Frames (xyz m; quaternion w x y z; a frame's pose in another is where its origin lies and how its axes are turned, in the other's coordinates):
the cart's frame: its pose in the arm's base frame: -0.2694 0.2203 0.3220 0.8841 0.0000 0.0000 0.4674
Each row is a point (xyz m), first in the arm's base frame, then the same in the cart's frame.
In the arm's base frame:
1: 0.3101 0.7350 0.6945
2: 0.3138 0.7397 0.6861
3: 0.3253 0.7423 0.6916
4: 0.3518 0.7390 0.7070
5: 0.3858 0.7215 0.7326
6: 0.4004 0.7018 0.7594
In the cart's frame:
1: 0.7517 -0.1890 0.3725
2: 0.7576 -0.1895 0.3641
3: 0.7663 -0.1975 0.3696
4: 0.7784 -0.2213 0.3850
5: 0.7831 -0.2592 0.4106
6: 0.7751 -0.2824 0.4374

